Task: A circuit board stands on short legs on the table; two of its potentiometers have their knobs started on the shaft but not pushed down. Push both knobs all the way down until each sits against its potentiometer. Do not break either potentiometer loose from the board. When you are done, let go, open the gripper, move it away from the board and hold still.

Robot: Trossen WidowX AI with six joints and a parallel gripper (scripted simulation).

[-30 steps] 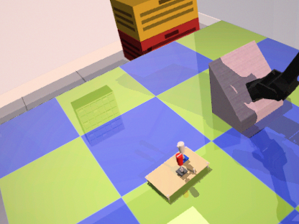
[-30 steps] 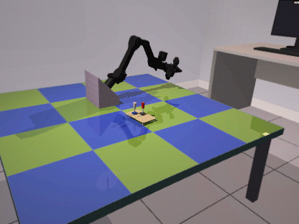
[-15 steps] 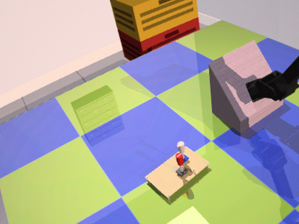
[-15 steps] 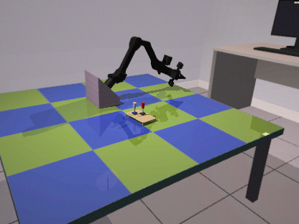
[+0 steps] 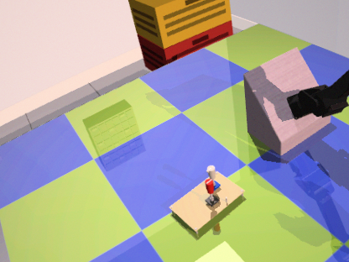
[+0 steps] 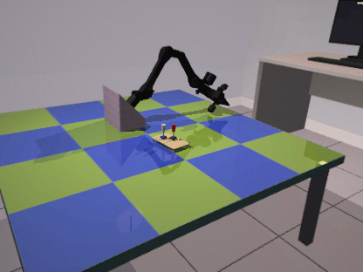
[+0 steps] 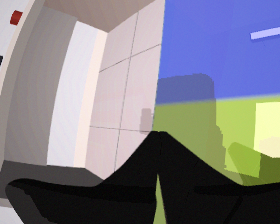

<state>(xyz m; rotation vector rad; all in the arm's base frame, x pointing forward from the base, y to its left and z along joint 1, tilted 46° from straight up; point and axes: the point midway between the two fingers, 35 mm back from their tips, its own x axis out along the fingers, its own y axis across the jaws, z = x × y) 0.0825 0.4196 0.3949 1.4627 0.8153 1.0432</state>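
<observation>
The red knob lies 24 cm ahead of my gripper tip, 51 cm to the right of it and 3 cm above it.
</observation>
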